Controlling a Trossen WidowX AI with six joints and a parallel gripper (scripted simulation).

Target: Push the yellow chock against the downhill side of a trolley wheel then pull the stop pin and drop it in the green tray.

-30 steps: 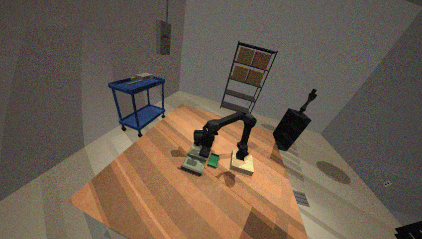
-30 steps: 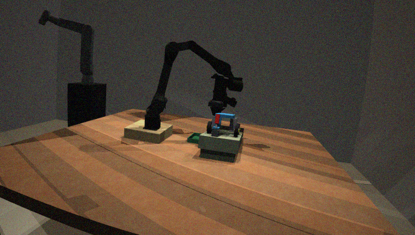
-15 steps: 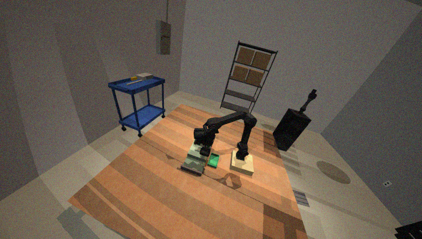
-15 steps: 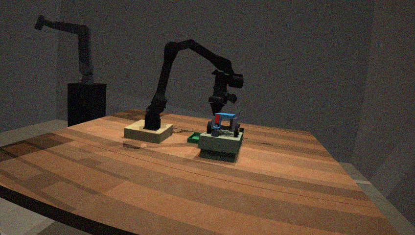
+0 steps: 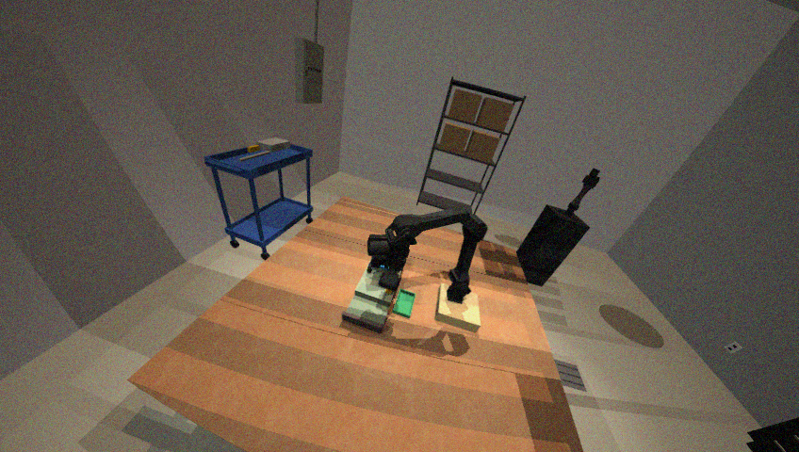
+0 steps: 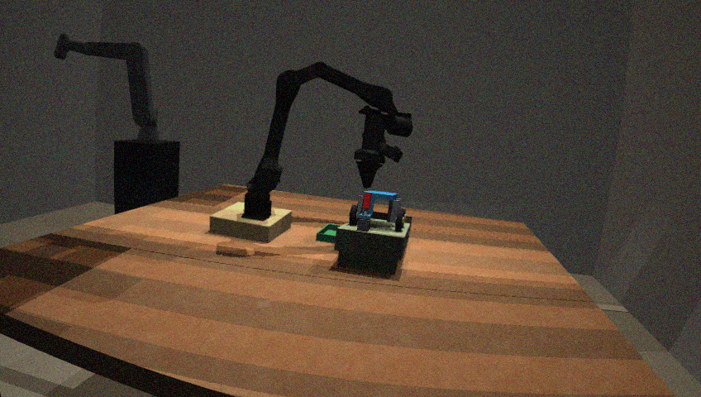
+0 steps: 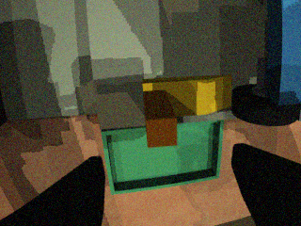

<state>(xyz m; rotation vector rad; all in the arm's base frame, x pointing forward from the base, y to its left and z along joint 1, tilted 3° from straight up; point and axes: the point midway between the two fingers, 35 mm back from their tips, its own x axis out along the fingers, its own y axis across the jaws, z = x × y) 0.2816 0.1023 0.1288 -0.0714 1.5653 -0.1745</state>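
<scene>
The red-headed stop pin is 220 mm to the right of my gripper tip, 20 mm below it and 20 mm ahead of it. Round my gripper tip: ramp: 120 mm to the right, 100 mm below, 50 mm ahead; blue trolley: 120 mm to the right, 50 mm ahead, 30 mm below; yellow chock: 60 mm below, 30 mm to the right.
</scene>
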